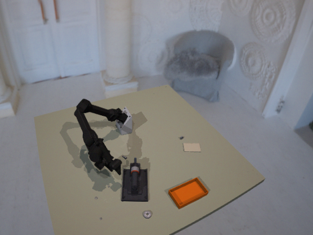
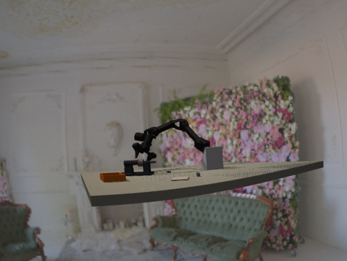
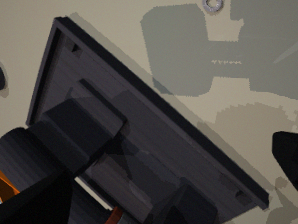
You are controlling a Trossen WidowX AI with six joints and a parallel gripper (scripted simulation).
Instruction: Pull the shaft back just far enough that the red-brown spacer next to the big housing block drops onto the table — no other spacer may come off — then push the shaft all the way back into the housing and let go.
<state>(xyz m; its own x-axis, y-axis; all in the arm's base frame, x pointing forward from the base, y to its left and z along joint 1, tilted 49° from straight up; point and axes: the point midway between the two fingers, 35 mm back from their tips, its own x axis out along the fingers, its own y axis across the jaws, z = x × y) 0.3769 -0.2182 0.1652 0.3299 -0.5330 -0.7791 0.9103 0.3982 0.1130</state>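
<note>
Now: the spacer 40 mm ahead of my gripper tip and 100 mm to the left of it. The rest, counted from my gripper tip: black block 80 mm ahead, 80 mm to the left, 30 mm below; small dark part 100 mm behind, 570 mm to the left, 70 mm below; orange tray 300 mm ahead, 310 mm to the left, 70 mm below.
</note>
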